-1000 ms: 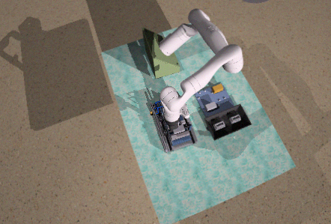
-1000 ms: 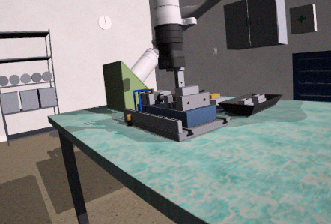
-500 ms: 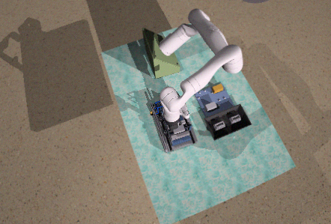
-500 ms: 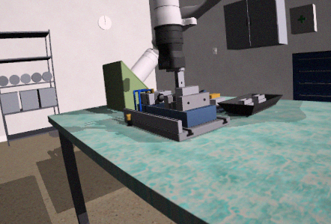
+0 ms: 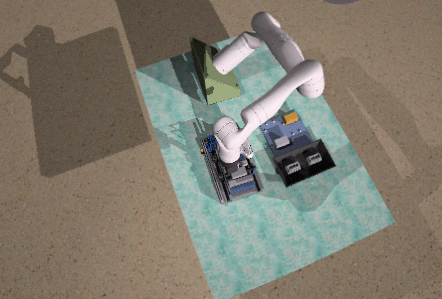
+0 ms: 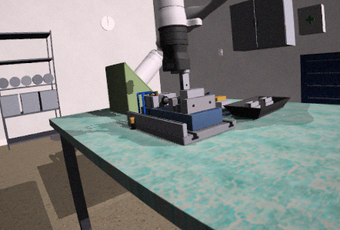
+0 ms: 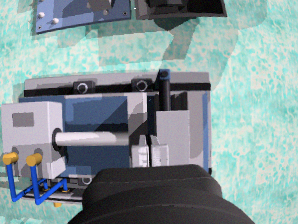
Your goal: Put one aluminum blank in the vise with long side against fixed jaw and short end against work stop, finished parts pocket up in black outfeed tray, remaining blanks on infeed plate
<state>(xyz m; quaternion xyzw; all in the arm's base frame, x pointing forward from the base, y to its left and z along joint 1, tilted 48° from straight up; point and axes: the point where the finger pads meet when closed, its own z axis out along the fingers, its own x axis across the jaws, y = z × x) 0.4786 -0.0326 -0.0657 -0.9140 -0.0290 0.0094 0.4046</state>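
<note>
Right now the gray blank is 20 mm ahead of my hand and 20 mm below it. From my hand the other things lie so: fixed jaw (50 mm ahead, 10 mm to the left, 40 mm below); blue infeed plate (120 mm behind, 280 mm to the left, 120 mm below); vise (50 mm behind, 80 mm below).
</note>
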